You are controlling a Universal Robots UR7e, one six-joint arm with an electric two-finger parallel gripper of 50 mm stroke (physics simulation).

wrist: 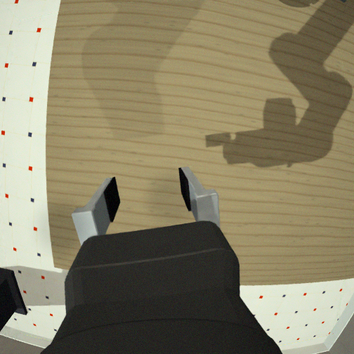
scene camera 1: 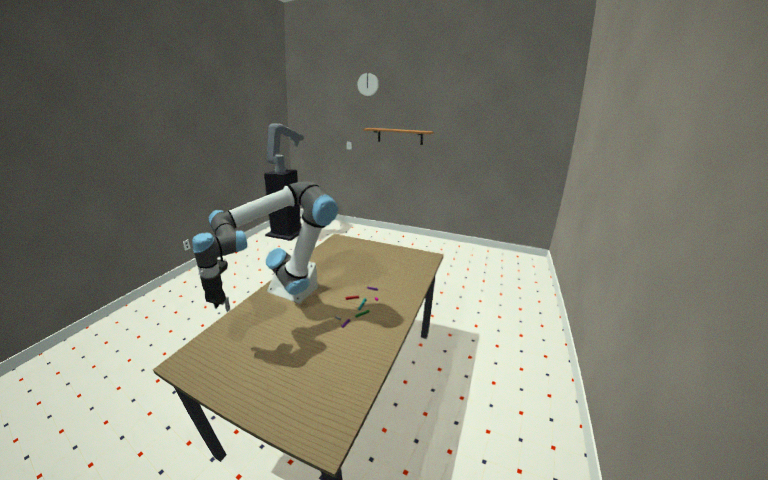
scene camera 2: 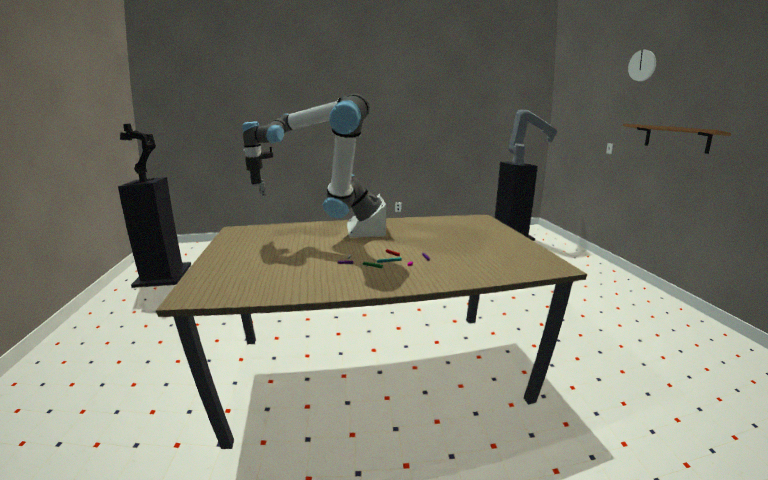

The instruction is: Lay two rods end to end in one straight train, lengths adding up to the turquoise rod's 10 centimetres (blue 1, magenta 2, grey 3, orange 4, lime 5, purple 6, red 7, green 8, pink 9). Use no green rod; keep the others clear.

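Frame: origin at the arm's base, x right, y ahead, z up, level; millimetres.
Where they show: gripper, between the fingertips: [scene camera 1: 222, 308] [scene camera 2: 262, 194]; arm's base, origin of its link: [scene camera 2: 370, 210].
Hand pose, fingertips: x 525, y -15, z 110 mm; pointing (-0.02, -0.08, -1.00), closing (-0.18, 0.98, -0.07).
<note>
Things, the pixels of their top centre, and the offset from my fingertips. Level surfaces: height alone.
- turquoise rod, centre of its top: [scene camera 2: 389, 259] [scene camera 1: 362, 303] dx -515, dy +420, dz -204 mm
- red rod, centre of its top: [scene camera 2: 392, 251] [scene camera 1: 352, 296] dx -550, dy +348, dz -204 mm
- green rod, centre of its top: [scene camera 2: 372, 263] [scene camera 1: 362, 312] dx -441, dy +451, dz -204 mm
- small greyish rod, centre of its top: [scene camera 2: 349, 255] [scene camera 1: 338, 317] dx -366, dy +352, dz -204 mm
- short magenta rod, centre of its top: [scene camera 2: 410, 262] [scene camera 1: 376, 298] dx -585, dy +474, dz -204 mm
- wooden table, height of its surface: dz -214 mm
The turquoise rod [scene camera 1: 361, 304] [scene camera 2: 389, 260] lies on the table between the red rod [scene camera 1: 352, 297] [scene camera 2: 392, 252] and the green rod [scene camera 1: 362, 313] [scene camera 2: 372, 264]. One purple rod [scene camera 1: 345, 323] [scene camera 2: 345, 262] lies beyond the green one, near a small greyish rod [scene camera 1: 338, 318] [scene camera 2: 348, 256]. Another purple rod [scene camera 1: 372, 288] [scene camera 2: 425, 256] and a short magenta rod [scene camera 1: 376, 298] [scene camera 2: 410, 263] lie on the other side. The rods look scattered and apart. My gripper [scene camera 1: 222, 306] [scene camera 2: 262, 189] [wrist: 148, 185] is open and empty, high up and far from the rods. No rod shows in the wrist view.
The wooden table [scene camera 1: 271, 407] [scene camera 2: 226, 294] [wrist: 280, 225] carries the arm's white base [scene camera 1: 293, 285] [scene camera 2: 368, 227] behind the rods. Two dark pedestals [scene camera 2: 150, 232] [scene camera 2: 514, 195] with other arms stand on the floor beyond the table. The arm's shadow falls across the table and some rods.
</note>
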